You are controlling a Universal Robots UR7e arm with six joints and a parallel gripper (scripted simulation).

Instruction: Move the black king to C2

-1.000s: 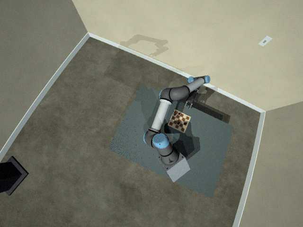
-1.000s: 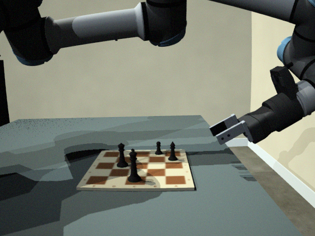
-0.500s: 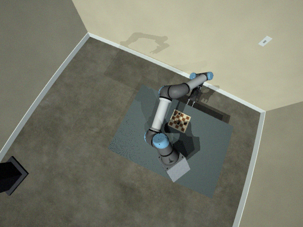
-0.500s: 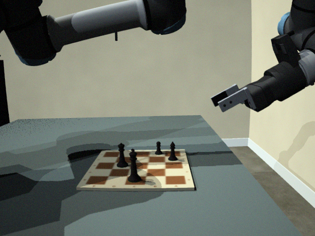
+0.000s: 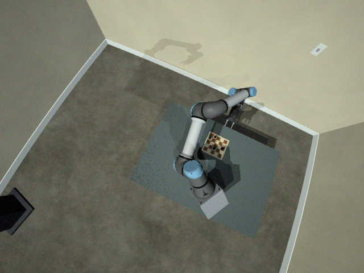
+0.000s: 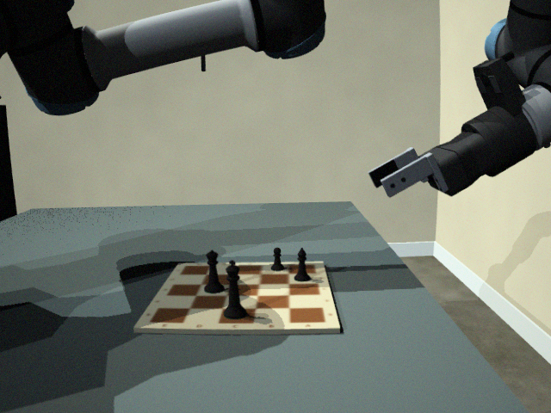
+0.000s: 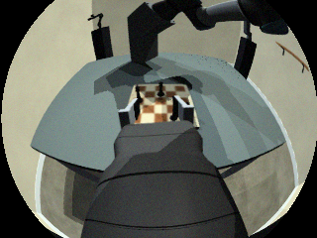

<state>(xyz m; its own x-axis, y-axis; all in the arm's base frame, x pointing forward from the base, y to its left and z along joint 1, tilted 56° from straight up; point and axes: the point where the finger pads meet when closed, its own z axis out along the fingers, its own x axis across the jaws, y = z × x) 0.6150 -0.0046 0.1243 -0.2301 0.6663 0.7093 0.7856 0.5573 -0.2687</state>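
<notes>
Now: the black king 170 mm behind my hand, 100 mm to the right of it and 110 mm below it. The rest, counted from my hand: chessboard: 180 mm behind, 30 mm to the right, 140 mm below; black pawn: 150 mm behind, 60 mm to the left, 130 mm below; black bishop: 110 mm behind, 20 mm to the left, 120 mm below.
</notes>
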